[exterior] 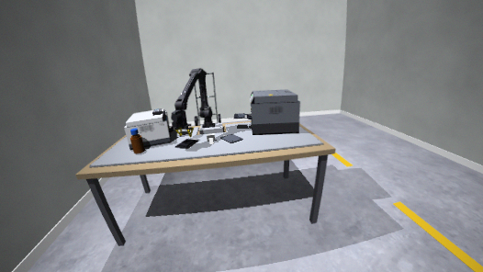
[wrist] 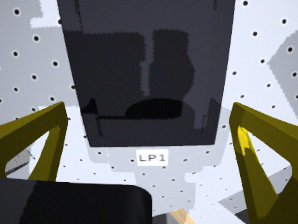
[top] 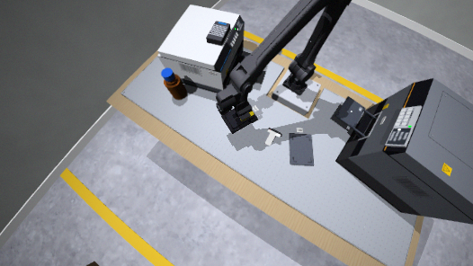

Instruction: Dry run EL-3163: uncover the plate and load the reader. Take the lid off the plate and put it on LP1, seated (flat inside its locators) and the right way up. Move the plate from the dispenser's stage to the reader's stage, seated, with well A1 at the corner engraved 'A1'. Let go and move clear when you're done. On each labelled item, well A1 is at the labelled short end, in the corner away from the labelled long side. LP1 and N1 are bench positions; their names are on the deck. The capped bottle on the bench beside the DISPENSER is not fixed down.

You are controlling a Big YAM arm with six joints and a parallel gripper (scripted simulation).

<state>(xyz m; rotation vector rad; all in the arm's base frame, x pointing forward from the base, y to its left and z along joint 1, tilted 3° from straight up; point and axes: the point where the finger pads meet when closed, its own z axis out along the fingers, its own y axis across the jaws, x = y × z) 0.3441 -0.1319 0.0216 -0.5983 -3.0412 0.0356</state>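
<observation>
The glossy lid lies 6 cm below my hand. The rest, counted from my hand: white well plate: 26 cm behind, 11 cm to the right, 2 cm above; black bench pad: 7 cm below; brown capped bottle: 37 cm to the right, 10 cm ahead, 4 cm above.
</observation>
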